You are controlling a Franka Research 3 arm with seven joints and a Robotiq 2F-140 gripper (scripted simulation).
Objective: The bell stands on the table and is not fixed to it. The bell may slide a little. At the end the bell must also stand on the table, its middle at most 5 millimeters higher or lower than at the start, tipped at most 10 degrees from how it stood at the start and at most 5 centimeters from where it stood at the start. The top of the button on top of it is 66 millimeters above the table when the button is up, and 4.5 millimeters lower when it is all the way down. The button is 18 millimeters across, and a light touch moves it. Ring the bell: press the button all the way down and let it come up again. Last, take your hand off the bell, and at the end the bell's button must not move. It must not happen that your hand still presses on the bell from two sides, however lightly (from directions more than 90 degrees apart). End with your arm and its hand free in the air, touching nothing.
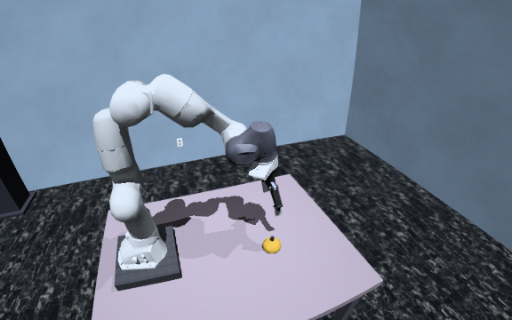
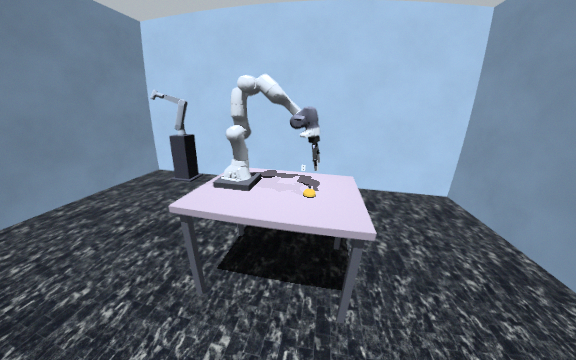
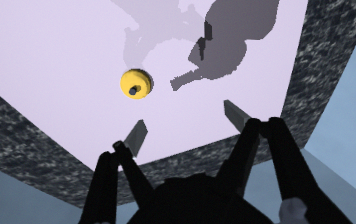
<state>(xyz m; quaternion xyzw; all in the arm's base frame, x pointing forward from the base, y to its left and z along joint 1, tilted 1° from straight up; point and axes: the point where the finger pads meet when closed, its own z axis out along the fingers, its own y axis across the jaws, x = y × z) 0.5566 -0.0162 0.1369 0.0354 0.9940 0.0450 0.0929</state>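
The dark button lies 4 cm behind my hand, 10 cm to the right of it and 13 cm below it. Round my hand: yellow dome bell: 4 cm behind, 10 cm to the right, 15 cm below.
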